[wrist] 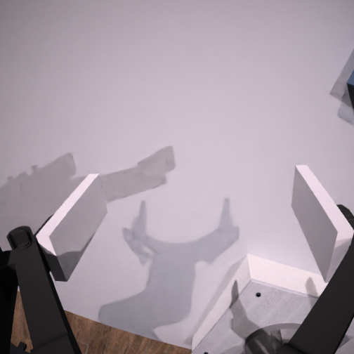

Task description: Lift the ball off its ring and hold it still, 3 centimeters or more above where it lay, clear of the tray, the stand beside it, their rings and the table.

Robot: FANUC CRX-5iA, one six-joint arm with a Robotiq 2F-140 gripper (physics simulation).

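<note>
My gripper (195,189) is open, its two pale finger pads wide apart at the left and right of the wrist view, above the pale table top (190,90). Nothing is between the fingers. The ball does not show in this view, and neither does its ring. A small part of a blue object (351,80) with a dark side shows at the right edge, beyond the right finger; too little of it shows to tell whether it is the tray or the stand.
A white-edged block (285,272) with a grey top and small dark holes is at the bottom right, partly behind the right finger's linkage. The table's edge and a brown wood floor (115,335) show at the bottom left. Arm and gripper shadows fall across the table.
</note>
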